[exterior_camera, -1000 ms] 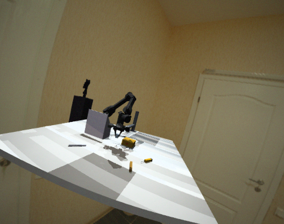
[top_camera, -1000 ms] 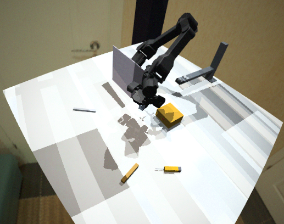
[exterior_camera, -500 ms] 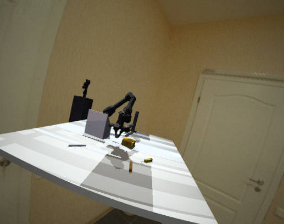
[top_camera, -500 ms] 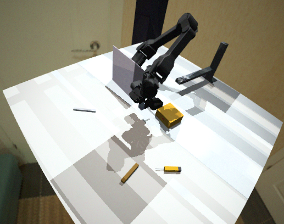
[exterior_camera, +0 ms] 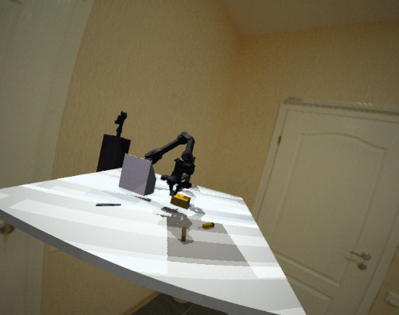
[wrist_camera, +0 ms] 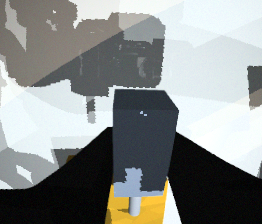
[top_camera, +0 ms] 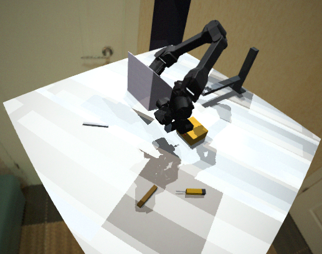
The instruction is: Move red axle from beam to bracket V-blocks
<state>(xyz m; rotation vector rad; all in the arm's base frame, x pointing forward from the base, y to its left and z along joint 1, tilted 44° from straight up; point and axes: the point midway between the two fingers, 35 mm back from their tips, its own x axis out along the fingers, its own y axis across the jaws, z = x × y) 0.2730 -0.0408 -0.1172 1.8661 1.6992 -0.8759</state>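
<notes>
Right now my gripper tip is 13 cm to the right of the yellow beam, 6 cm above it and 3 cm short of it. Round my gripper tip: grey-blue block (2 cm to the left, 1 cm above); then wooden bar (24 cm to the right, 16 cm ahead, 8 cm below); then yellow-handled tool (25 cm ahead, 9 cm to the right, 8 cm below).
</notes>
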